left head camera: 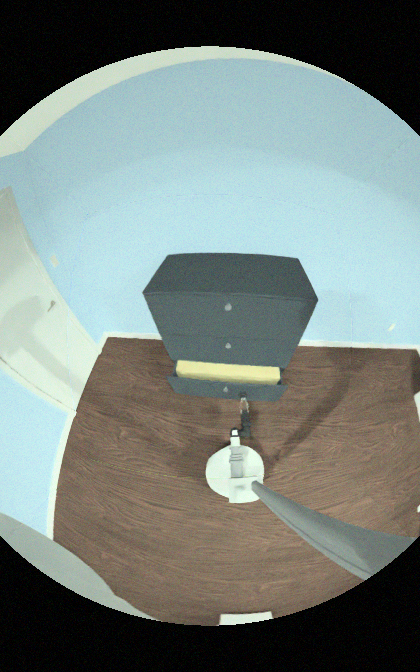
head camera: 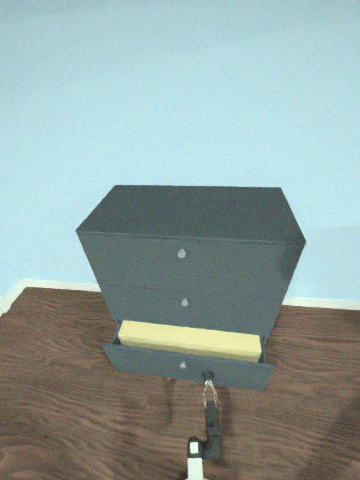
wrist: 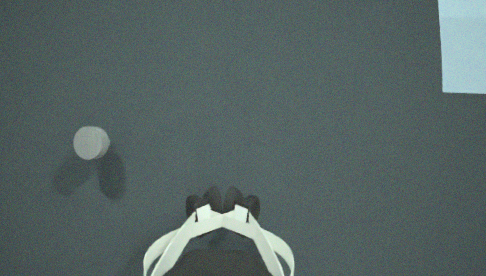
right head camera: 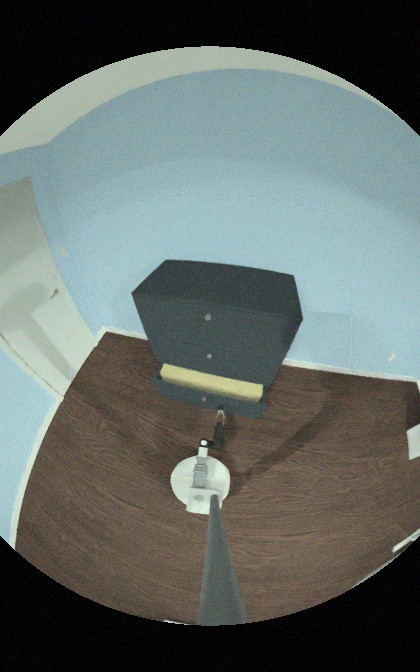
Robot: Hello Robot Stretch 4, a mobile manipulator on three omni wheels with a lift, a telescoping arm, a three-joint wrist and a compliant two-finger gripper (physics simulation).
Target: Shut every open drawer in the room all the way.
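A dark grey chest of drawers stands against the wall. Its bottom drawer is open and shows a pale yellow interior. The middle drawer and the top drawer look flush with the chest. My gripper is shut and empty, with its fingertips at the bottom drawer's front, right of its knob. In the wrist view a round grey knob is left of the fingertips. Whether the fingertips touch the front is hard to tell.
A pale blue wall rises behind the chest, with a white baseboard. A white door is at the left. My round white base stands on the brown wood floor in front of the chest.
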